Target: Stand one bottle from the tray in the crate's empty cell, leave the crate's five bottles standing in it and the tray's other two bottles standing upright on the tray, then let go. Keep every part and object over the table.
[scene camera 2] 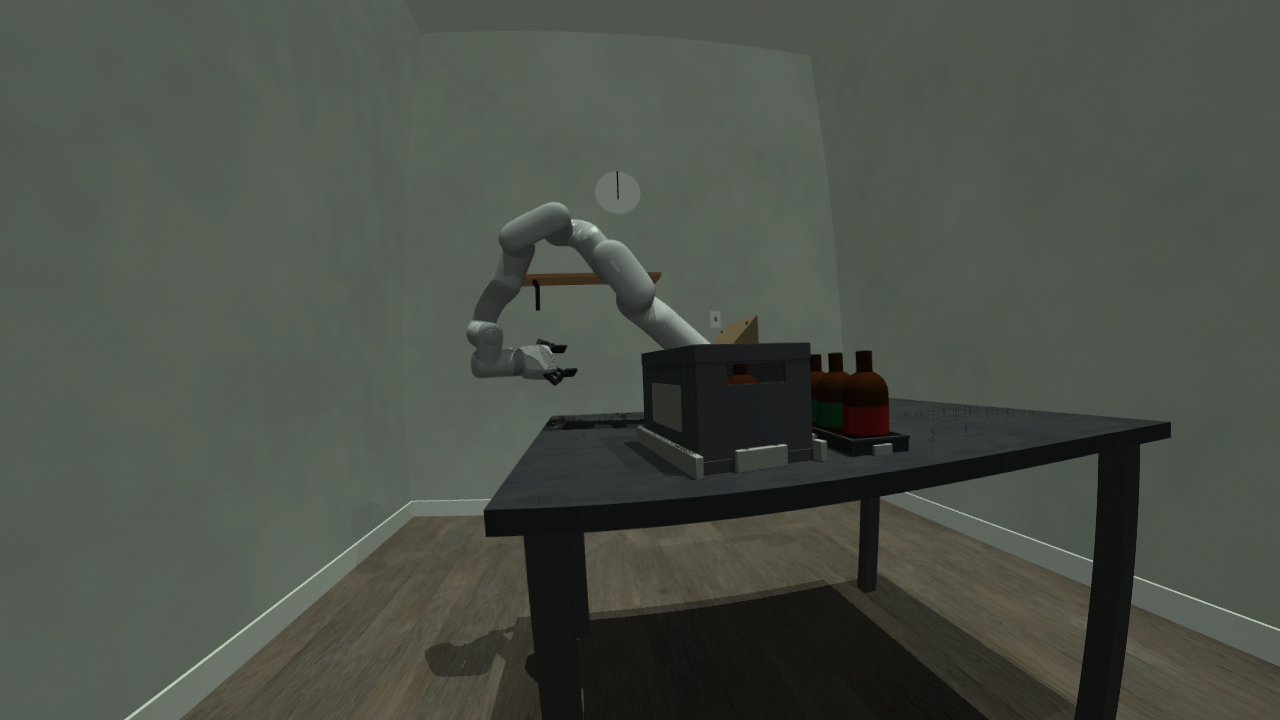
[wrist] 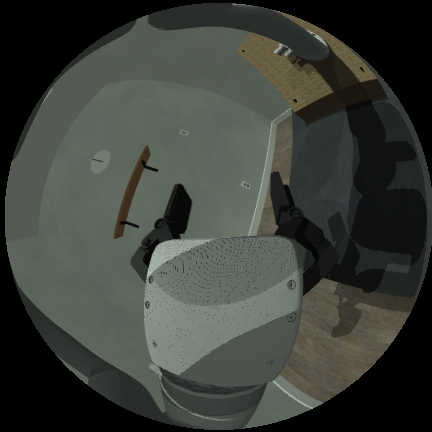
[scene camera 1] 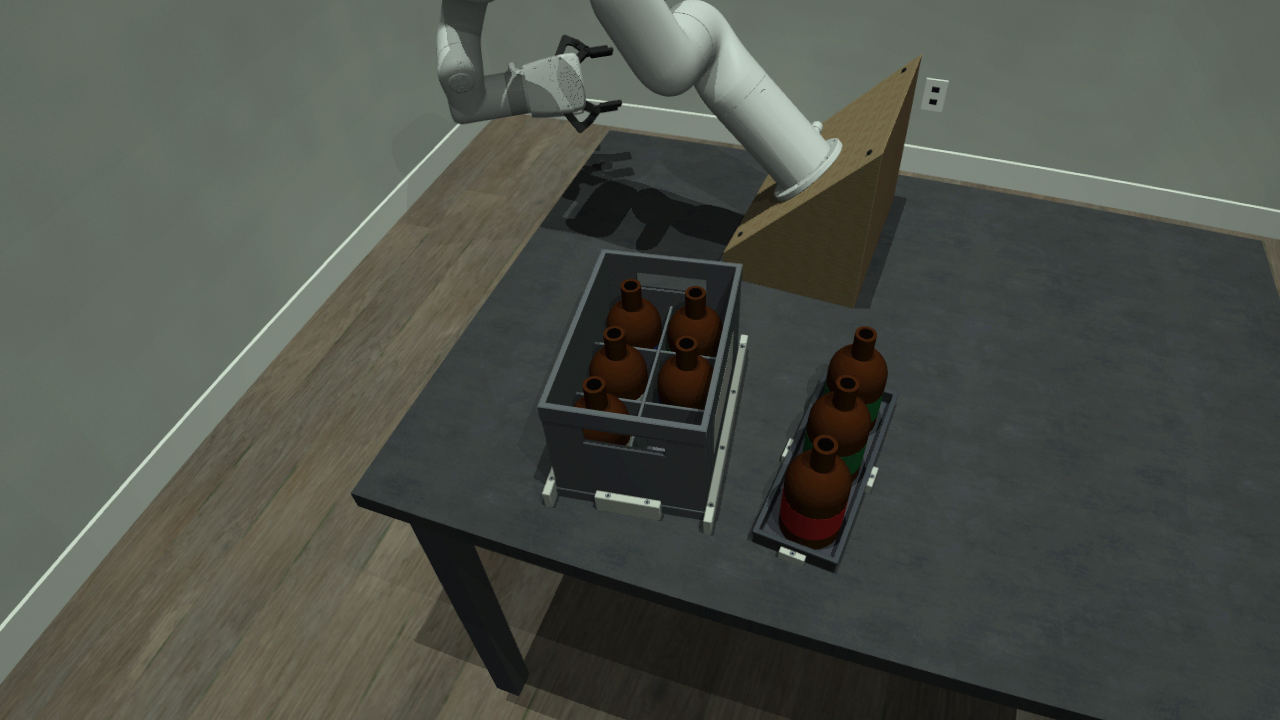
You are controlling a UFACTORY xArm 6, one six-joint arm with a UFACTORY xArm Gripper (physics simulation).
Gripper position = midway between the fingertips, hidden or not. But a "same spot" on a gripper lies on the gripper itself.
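Scene:
My gripper is visible in scene camera 1 [617, 77], as is a red-labelled bottle. Scene camera 2 likewise shows my gripper and the bottle. My gripper appears in the wrist view; the bottle is out of frame in the wrist view. For my gripper, [scene camera 2: 569, 372] and [wrist: 287, 197] are the same spot. For the red-labelled bottle, [scene camera 1: 817, 485] and [scene camera 2: 875, 376] are the same spot.

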